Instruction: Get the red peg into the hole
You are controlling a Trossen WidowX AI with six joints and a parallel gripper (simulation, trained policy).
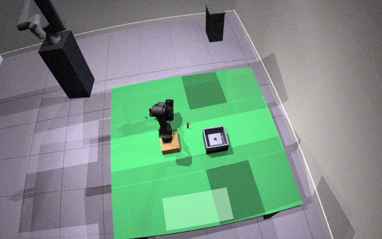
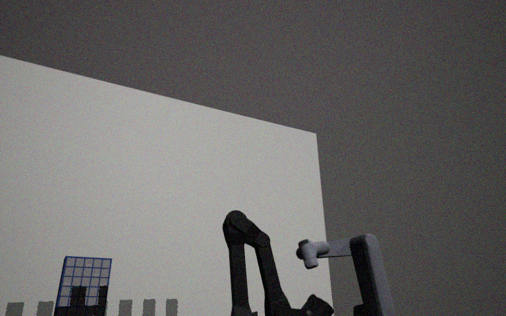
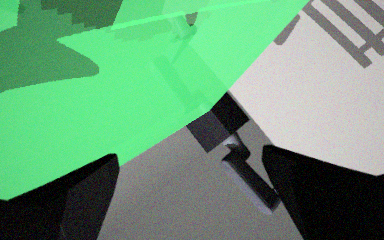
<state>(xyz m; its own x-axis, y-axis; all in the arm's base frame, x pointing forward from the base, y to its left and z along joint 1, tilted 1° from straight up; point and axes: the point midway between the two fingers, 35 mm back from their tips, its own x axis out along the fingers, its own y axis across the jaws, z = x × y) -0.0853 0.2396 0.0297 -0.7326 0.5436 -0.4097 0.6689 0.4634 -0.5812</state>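
Now: gripper tip 26 cm short of the red peg, 12 cm to the left of it and 5 cm above it. From my gripper tip the other things lie so: grey box: 46 cm ahead, 26 cm to the right, 6 cm below; then pale plate: 46 cm ahead, 26 cm to the right, 4 cm below.
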